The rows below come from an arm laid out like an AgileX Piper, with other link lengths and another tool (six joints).
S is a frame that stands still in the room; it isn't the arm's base.
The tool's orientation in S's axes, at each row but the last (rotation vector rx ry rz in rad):
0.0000 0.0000 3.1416
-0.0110 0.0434 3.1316
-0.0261 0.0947 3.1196
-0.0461 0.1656 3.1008
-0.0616 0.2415 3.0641
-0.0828 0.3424 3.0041
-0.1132 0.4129 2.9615
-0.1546 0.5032 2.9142
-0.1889 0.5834 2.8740
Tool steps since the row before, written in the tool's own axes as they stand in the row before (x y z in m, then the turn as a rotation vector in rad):
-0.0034 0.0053 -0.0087 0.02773 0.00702 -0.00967
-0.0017 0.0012 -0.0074 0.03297 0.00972 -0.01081
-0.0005 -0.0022 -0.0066 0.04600 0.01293 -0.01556
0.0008 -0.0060 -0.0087 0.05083 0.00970 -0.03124
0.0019 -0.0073 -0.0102 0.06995 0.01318 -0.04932
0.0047 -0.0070 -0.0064 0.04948 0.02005 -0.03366
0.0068 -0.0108 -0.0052 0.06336 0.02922 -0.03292
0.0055 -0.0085 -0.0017 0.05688 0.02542 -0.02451
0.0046 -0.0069 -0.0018 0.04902 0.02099 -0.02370
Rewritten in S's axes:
0.0034 -0.0053 -0.0087 -0.02773 -0.00702 -0.00967
0.0017 -0.0014 -0.0074 -0.03299 -0.00970 -0.01077
0.0007 0.0018 -0.0067 -0.04600 -0.01293 -0.01554
-0.0003 0.0051 -0.0093 -0.05027 -0.01123 -0.03163
-0.0010 0.0057 -0.0113 -0.06895 -0.01629 -0.04979
-0.0035 0.0058 -0.0081 -0.05014 -0.02162 -0.03166
-0.0047 0.0098 -0.0085 -0.06530 -0.02825 -0.02983
-0.0036 0.0082 -0.0051 -0.05883 -0.02288 -0.02231
-0.0028 0.0063 -0.0050 -0.05028 -0.01992 -0.02192

